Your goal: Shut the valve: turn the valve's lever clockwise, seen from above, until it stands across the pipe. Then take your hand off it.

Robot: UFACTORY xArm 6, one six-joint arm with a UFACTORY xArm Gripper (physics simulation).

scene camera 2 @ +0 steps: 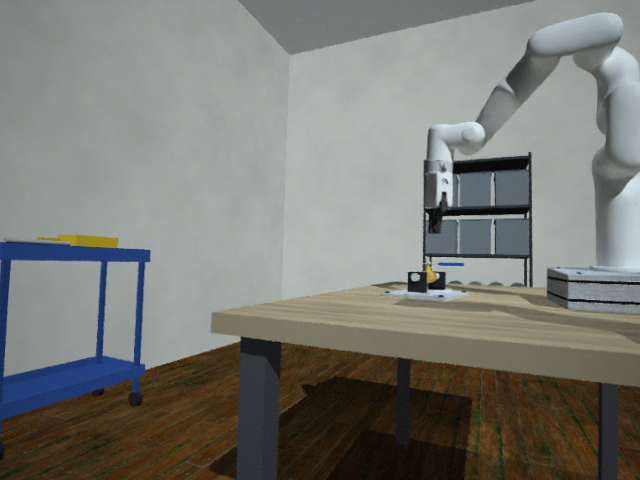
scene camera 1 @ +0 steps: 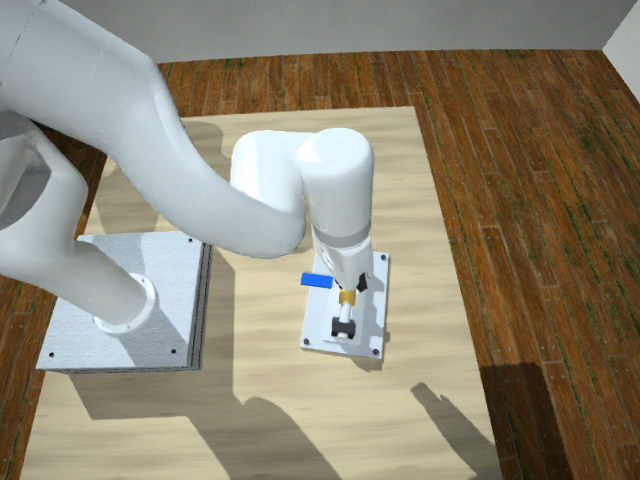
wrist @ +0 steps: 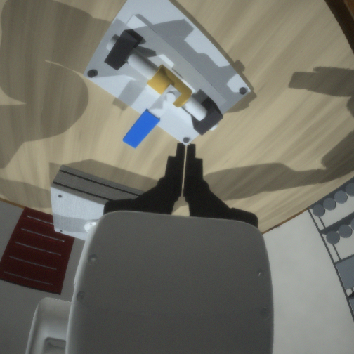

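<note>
The valve's yellow body (scene camera 1: 346, 297) (scene camera 2: 429, 273) (wrist: 159, 79) sits on a white pipe (scene camera 1: 344, 312) (wrist: 141, 65) between two black clamps on a white plate (scene camera 1: 316, 325) (wrist: 118, 85). The lever's blue handle (scene camera 1: 316, 280) (scene camera 2: 451, 264) (wrist: 141, 129) points out over the plate's edge towards the robot's base. The lever stands across the pipe, about square to it. My gripper (scene camera 2: 434, 231) (wrist: 185, 154) is shut and empty. It hangs well above the valve, apart from the lever. In the scene camera 1 view the arm hides its fingertips.
The plate lies on a wooden table (scene camera 1: 429, 320) (scene camera 2: 330, 315). The robot's base block (scene camera 1: 170, 310) (scene camera 2: 594, 291) stands on the same table, on the handle's side. Away from the table are a blue cart (scene camera 2: 118, 254) and a dark shelf rack (scene camera 2: 529, 206).
</note>
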